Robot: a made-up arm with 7 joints.
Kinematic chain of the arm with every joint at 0, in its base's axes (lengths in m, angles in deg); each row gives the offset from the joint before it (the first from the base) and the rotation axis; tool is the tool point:
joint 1: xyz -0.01 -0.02 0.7 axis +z
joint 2: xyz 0 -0.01 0.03 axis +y
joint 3: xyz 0 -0.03 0.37 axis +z
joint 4: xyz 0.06 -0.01 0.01 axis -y
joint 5: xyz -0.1 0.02 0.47 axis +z
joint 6: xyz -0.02 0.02 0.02 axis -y
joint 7: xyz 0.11 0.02 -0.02 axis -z
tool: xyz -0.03 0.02 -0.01
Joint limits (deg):
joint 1: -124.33..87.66
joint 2: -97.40..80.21
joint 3: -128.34..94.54
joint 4: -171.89..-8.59
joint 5: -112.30..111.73
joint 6: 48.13..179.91
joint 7: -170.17..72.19
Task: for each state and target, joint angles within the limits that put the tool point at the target. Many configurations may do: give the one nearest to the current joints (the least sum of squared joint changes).
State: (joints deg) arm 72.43 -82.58 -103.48 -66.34 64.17 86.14 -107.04
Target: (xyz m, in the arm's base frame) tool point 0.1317 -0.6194 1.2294
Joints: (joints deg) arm 44.21 -76.02 -54.72 -93.76 62.14 68.79 -103.50
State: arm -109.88 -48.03 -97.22 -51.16 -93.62 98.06 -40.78
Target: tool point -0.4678 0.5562 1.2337
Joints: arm -105.52 -40.53 -90.96 -66.55 -93.16 97.35 -39.22
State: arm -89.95 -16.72 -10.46 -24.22 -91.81 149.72 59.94
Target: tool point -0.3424 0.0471 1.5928
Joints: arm -90.47 -31.76 -46.43 -48.42 -101.79 145.91 57.65
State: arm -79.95 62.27 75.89 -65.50 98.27 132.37 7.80
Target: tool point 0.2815 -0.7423 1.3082
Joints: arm -85.25 46.34 78.44 -37.88 92.56 125.72 15.50
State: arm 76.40 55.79 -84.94 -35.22 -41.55 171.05 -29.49
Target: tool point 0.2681 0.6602 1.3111
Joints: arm 83.08 43.22 -84.96 -26.30 -42.22 179.89 -29.83
